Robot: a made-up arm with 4 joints.
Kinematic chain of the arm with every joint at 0, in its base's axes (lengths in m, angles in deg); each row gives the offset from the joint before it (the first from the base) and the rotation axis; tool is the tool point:
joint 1: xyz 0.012 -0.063 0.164 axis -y
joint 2: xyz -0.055 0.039 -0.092 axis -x
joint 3: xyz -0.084 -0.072 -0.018 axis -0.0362 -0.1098 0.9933
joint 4: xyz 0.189 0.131 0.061 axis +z
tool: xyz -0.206 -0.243 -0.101
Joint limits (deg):
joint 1: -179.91..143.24
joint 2: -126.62..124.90
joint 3: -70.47..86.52
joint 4: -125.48..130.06
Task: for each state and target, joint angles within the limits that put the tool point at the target. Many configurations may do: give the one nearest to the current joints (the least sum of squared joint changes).
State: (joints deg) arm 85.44 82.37 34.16 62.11
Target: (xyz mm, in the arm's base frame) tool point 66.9 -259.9 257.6
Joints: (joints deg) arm 68.00 30.94 3.54 48.63
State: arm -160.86 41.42 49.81 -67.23
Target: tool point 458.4 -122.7 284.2
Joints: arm -179.91 54.56 70.17 -83.43
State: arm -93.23 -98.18 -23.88 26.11
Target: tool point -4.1 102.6 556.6
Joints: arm -143.12 -104.25 -53.94 24.60
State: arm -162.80 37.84 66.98 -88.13
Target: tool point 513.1 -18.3 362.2
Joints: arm -179.91 10.75 75.11 -101.84
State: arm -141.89 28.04 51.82 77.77
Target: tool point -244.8 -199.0 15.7
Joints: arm -132.72 21.01 -1.21 87.86
